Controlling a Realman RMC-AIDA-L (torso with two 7-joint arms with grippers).
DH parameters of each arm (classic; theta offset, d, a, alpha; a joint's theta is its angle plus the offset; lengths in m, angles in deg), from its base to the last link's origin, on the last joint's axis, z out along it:
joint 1: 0 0.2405 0 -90
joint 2: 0 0 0 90
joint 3: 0 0.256 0 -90
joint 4: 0 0 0 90
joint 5: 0 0.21 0 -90
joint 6: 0 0 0 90
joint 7: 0 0.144 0 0
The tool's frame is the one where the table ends.
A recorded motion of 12 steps. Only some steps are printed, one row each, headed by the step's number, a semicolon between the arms.
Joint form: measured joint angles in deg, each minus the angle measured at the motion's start. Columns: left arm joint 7, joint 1, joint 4, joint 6, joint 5, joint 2, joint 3; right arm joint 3, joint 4, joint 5, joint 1, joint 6, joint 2, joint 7.
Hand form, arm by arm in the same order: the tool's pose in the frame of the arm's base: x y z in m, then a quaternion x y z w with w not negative. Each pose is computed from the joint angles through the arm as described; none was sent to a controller.
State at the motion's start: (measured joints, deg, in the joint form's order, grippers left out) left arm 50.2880 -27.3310 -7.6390 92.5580 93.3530 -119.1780 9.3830; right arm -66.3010 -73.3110 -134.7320 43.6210 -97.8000 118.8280 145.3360
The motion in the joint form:
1: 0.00 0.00 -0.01 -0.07 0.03 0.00 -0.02; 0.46 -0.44 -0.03 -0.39 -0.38 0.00 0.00
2: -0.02 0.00 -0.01 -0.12 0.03 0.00 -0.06; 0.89 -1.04 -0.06 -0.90 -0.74 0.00 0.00
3: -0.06 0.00 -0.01 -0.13 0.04 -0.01 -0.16; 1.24 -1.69 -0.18 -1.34 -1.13 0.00 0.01
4: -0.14 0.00 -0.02 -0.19 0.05 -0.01 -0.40; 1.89 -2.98 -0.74 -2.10 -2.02 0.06 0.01
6: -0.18 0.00 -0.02 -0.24 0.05 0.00 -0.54; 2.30 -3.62 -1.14 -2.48 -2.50 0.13 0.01
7: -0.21 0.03 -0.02 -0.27 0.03 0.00 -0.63; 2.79 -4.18 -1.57 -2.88 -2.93 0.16 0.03
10: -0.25 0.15 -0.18 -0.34 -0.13 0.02 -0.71; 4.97 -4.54 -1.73 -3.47 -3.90 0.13 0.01
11: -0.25 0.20 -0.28 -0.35 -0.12 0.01 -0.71; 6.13 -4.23 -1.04 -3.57 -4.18 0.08 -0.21
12: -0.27 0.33 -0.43 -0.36 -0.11 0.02 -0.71; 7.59 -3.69 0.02 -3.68 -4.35 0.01 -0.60
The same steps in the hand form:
1: -0.2666 0.2908 -0.0332 -0.69519 0.31276 -0.13218 0.63358; 0.1239 0.3660 0.0193 -0.93541 0.34217 -0.04653 0.07589
2: -0.2667 0.2909 -0.0332 -0.69536 0.31234 -0.13190 0.63366; 0.1260 0.3649 0.0218 -0.93435 0.34486 -0.04470 0.07783
3: -0.2667 0.2910 -0.0331 -0.69522 0.31163 -0.13192 0.63416; 0.1278 0.3639 0.0242 -0.93358 0.34653 -0.04405 0.08007
4: -0.2670 0.2914 -0.0327 -0.69496 0.30994 -0.13152 0.63535; 0.1311 0.3616 0.0286 -0.93208 0.34920 -0.04564 0.08483
6: -0.2672 0.2917 -0.0325 -0.69482 0.30902 -0.13105 0.63605; 0.1331 0.3605 0.0309 -0.93100 0.35127 -0.04680 0.08755
7: -0.2674 0.2917 -0.0323 -0.69477 0.30809 -0.13059 0.63665; 0.1357 0.3595 0.0334 -0.92937 0.35458 -0.04777 0.09095
10: -0.2682 0.2913 -0.0322 -0.69515 0.30497 -0.12983 0.63789; 0.1416 0.3586 0.0403 -0.92411 0.36820 -0.03976 0.09419
11: -0.2682 0.2909 -0.0326 -0.69560 0.30402 -0.13017 0.63778; 0.1430 0.3587 0.0428 -0.92270 0.37333 -0.03002 0.09139
12: -0.2687 0.2901 -0.0330 -0.69640 0.30227 -0.13033 0.63771; 0.1444 0.3590 0.0456 -0.92116 0.37886 -0.01575 0.08761

